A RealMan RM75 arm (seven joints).
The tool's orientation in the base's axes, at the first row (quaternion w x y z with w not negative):
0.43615, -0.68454, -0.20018, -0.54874
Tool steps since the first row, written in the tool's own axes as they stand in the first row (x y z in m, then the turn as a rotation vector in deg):
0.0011, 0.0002, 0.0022, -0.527, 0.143, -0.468
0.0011, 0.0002, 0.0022, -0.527, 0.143, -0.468
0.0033, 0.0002, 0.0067, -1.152, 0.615, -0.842
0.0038, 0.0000, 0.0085, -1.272, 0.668, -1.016
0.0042, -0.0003, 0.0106, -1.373, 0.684, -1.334
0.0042, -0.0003, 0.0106, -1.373, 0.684, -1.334
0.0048, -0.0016, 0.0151, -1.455, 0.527, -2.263
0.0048, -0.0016, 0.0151, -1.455, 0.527, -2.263
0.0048, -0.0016, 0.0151, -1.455, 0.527, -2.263
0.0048, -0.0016, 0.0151, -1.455, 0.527, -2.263
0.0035, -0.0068, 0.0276, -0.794, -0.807, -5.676
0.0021, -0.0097, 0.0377, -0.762, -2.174, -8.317
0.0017, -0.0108, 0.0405, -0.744, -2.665, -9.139
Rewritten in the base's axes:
0.0018, 0.0015, 0.0009, -0.330, -0.352, -0.534
0.0018, 0.0015, 0.0009, -0.330, -0.352, -0.534
0.0051, 0.0047, 0.0029, -0.389, -0.784, -1.284
0.0061, 0.0062, 0.0034, -0.487, -0.930, -1.412
0.0072, 0.0080, 0.0038, -0.690, -1.178, -1.506
0.0072, 0.0080, 0.0038, -0.690, -1.178, -1.506
0.0090, 0.0122, 0.0048, -1.370, -1.835, -1.507
0.0090, 0.0122, 0.0048, -1.370, -1.835, -1.507
0.0090, 0.0122, 0.0048, -1.370, -1.835, -1.507
0.0090, 0.0122, 0.0048, -1.370, -1.835, -1.507
0.0119, 0.0255, 0.0053, -4.133, -4.038, -0.332
0.0151, 0.0356, 0.0050, -6.674, -5.465, 0.259
0.0158, 0.0386, 0.0049, -7.512, -5.875, 0.475

